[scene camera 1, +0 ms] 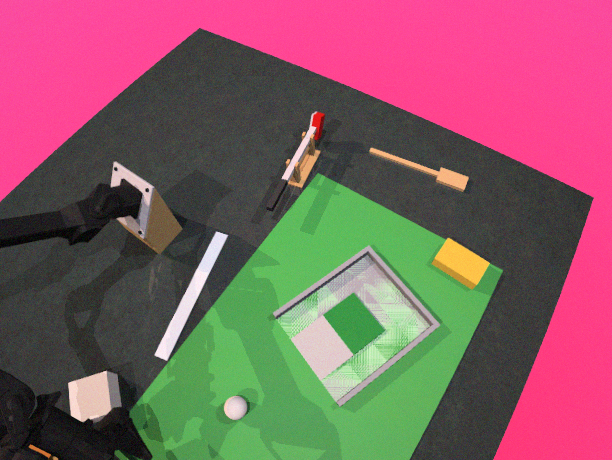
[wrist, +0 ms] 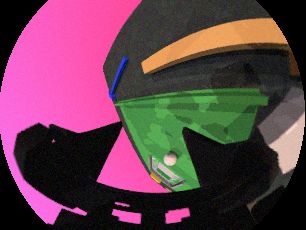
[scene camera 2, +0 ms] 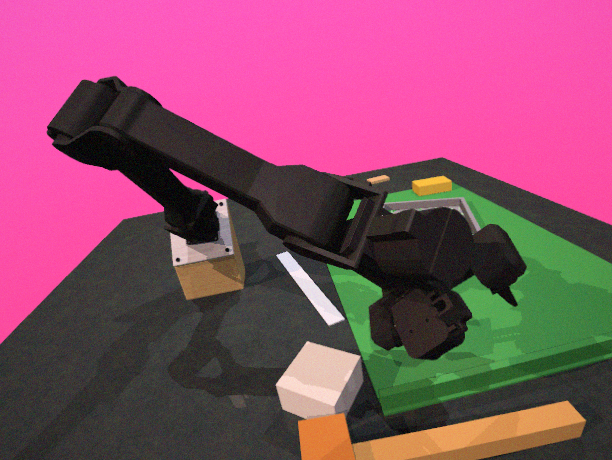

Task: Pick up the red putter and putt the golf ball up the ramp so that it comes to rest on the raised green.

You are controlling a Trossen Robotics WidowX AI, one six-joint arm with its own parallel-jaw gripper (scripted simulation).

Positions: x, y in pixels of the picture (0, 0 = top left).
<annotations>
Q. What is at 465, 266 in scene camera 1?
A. A yellow block.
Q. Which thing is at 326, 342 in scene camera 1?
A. A pale ramp.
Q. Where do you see a white cube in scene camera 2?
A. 321, 381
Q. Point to a white strip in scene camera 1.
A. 190, 297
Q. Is my gripper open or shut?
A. Open.
</annotations>
